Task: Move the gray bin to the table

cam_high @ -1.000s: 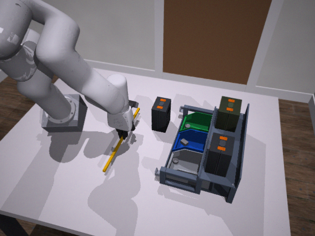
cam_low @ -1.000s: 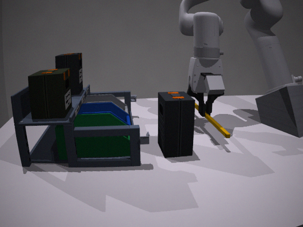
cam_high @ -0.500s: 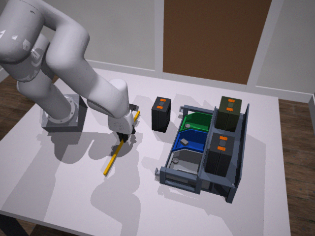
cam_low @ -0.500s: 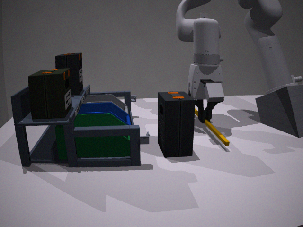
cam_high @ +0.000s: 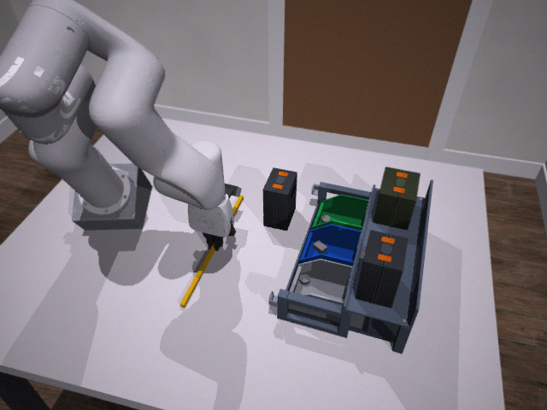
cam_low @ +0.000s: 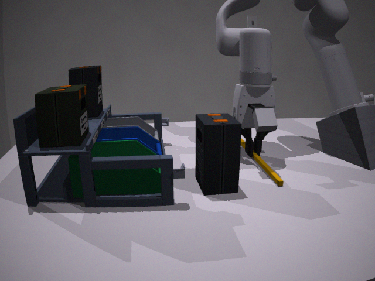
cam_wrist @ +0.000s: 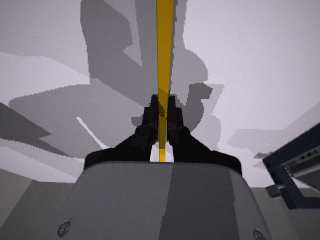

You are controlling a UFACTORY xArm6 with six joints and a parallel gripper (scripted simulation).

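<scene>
Right now the yellow bar is 20 mm below my hand. Also, from my hand: gray open bin (310 mm ahead, 80 mm to the right, 20 mm above); blue bin (310 mm ahead, 30 mm to the left, 20 mm above); dark box (130 mm ahead, 150 mm to the left, 40 mm above).
</scene>
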